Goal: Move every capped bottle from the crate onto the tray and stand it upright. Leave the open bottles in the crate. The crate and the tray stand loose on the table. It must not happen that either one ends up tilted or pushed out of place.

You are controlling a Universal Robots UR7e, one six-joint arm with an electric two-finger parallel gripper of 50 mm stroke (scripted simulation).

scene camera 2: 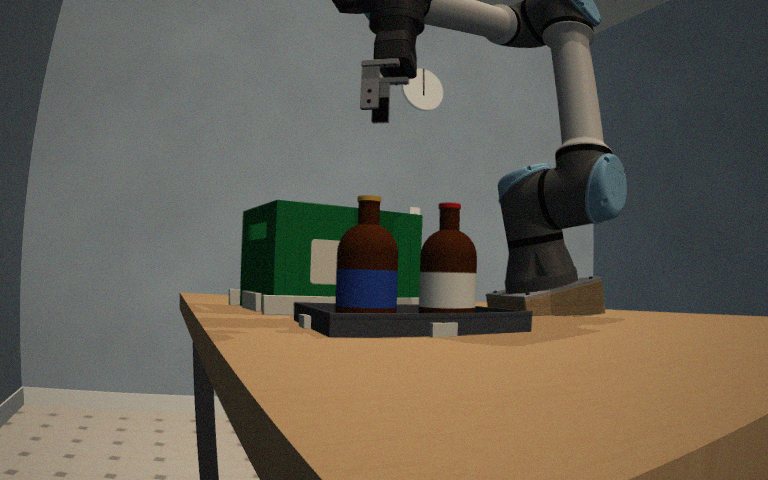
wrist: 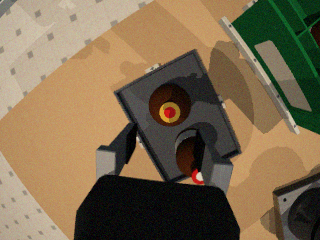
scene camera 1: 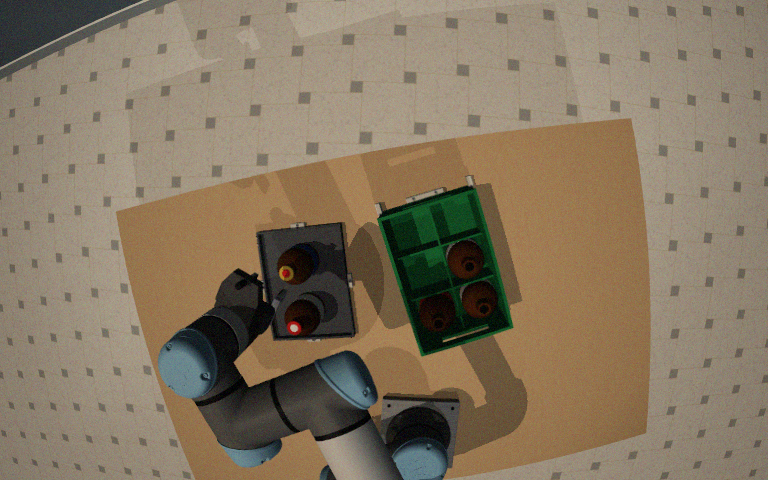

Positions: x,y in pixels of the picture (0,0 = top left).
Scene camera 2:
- my gripper: 375,115
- green crate: 297,256
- dark grey tray: 407,321
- capped bottle: 448,262
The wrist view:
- my gripper: 165,138
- dark grey tray: 207,114
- capped bottle: 184,143
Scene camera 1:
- my gripper: 268,286
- green crate: 407,232
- dark grey tray: 327,282
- capped bottle: 304,314
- open bottle: 437,313
